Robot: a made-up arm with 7 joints. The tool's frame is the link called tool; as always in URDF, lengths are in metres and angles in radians. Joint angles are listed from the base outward. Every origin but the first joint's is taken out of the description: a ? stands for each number. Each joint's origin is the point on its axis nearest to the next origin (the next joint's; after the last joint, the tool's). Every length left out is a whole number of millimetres.
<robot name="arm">
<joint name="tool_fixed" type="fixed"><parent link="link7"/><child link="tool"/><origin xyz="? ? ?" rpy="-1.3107 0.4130 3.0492"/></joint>
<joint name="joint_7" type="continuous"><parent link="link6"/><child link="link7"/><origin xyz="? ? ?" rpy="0.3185 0.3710 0.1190"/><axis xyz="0 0 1"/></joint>
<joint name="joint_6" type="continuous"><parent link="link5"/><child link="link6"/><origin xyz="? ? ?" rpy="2.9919 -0.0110 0.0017"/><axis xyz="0 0 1"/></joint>
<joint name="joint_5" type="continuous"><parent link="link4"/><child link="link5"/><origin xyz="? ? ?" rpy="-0.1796 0.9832 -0.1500"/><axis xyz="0 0 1"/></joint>
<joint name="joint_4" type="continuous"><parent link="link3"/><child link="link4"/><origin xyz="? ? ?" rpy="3.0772 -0.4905 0.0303"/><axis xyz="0 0 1"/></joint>
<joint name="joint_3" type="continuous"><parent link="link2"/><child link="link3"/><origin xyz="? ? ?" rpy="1.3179 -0.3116 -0.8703"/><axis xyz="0 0 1"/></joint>
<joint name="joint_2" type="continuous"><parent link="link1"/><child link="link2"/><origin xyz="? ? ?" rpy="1.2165 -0.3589 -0.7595"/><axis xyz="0 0 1"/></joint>
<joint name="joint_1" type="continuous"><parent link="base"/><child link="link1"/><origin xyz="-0.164 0.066 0.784" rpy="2.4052 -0.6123 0.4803"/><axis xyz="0 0 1"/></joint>
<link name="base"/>
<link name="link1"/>
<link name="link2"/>
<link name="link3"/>
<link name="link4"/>
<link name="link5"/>
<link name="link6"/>
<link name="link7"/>
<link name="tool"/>
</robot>
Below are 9 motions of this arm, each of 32 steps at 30 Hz.
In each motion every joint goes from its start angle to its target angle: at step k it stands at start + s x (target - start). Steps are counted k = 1, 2, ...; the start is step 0. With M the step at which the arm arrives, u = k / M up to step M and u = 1 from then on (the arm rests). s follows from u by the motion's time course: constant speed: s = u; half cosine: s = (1 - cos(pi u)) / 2; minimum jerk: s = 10 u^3 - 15 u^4 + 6 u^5.
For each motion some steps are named. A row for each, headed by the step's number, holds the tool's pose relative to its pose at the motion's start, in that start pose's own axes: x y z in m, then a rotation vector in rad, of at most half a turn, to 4 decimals.
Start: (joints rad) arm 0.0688 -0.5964 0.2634 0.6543 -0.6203 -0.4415 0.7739
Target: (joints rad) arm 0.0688 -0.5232 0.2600 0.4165 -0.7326 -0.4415 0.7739
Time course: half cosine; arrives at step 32
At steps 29, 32:
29: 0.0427 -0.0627 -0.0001 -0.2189 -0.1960 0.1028
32: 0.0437 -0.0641 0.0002 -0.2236 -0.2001 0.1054

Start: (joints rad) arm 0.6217 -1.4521 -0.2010 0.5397 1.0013 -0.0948 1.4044
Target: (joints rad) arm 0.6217 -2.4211 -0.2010 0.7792 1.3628 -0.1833 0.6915
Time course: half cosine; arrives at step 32
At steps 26, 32:
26: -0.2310 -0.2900 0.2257 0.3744 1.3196 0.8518
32: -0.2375 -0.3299 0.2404 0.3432 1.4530 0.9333

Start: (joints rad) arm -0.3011 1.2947 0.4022 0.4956 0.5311 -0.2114 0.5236
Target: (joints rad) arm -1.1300 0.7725 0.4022 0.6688 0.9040 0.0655 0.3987
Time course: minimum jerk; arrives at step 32
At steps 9, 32:
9: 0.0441 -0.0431 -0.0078 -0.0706 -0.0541 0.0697
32: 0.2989 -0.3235 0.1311 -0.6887 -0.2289 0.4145

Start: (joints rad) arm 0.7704 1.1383 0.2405 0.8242 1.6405 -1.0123 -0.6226
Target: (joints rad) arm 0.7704 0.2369 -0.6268 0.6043 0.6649 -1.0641 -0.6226
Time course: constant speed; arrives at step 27
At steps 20, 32:
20: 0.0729 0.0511 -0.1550 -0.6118 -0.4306 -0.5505
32: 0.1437 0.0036 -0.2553 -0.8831 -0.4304 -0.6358

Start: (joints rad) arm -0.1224 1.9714 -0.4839 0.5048 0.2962 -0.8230 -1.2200
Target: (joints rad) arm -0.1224 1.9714 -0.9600 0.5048 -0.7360 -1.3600 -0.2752
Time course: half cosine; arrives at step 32
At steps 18, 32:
18: -0.1327 0.0835 -0.2024 -0.4165 -0.6309 0.4564
32: -0.1744 0.0521 -0.3485 -0.5555 -1.0753 0.8116

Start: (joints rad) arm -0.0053 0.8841 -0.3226 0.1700 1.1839 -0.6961 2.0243
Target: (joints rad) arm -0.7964 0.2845 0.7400 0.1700 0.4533 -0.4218 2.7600
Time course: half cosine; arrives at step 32
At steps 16, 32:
16: -0.0815 -0.6365 0.1546 -0.9199 -0.4252 0.9169
32: 0.4075 -0.9013 0.6271 -1.0871 -0.9883 2.3290

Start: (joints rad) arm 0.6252 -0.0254 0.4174 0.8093 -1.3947 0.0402 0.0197
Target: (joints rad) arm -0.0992 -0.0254 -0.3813 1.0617 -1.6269 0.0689 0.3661
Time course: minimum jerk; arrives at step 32
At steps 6, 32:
6: 0.0041 0.0068 0.0055 0.0143 -0.0015 -0.0115
32: 0.1394 0.1587 0.1436 -0.0033 0.1060 -0.2835

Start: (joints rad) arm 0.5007 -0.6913 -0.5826 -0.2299 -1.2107 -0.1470 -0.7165
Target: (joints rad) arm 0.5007 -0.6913 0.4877 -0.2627 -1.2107 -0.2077 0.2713
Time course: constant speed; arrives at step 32
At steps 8, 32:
8: -0.0098 -0.0490 0.0052 -0.3138 -0.1626 0.2230
32: 0.0471 -0.2085 0.1028 -0.9821 -0.6029 1.1819

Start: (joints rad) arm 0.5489 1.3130 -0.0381 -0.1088 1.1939 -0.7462 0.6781
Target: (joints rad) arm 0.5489 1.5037 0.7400 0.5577 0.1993 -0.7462 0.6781
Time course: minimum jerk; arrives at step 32
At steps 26, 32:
26: -0.1237 -0.0861 -0.0559 -0.1574 -0.5574 -0.3656
32: -0.1339 -0.0878 -0.0585 -0.1689 -0.5849 -0.3876

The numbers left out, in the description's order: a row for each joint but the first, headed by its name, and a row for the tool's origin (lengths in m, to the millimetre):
tool: 0.060 -0.086 0.000
joint_7: 0.003 0.069 0.000
joint_6: -0.238 -0.064 0.000
joint_5: -0.045 -0.390 0.000
joint_4: 0.044 0.061 0.000
joint_3: -0.298 -0.228 0.000
joint_2: 0.053 0.112 0.000

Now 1 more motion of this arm.
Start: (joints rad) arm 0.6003 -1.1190 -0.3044 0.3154 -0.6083 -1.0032 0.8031
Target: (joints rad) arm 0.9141 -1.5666 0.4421 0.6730 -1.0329 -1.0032 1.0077
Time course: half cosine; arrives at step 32
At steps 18, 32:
18: -0.0583 -0.1701 -0.0283 -0.2996 -0.3792 0.2886
32: -0.0546 -0.2959 -0.0339 -0.5019 -0.6707 0.4888

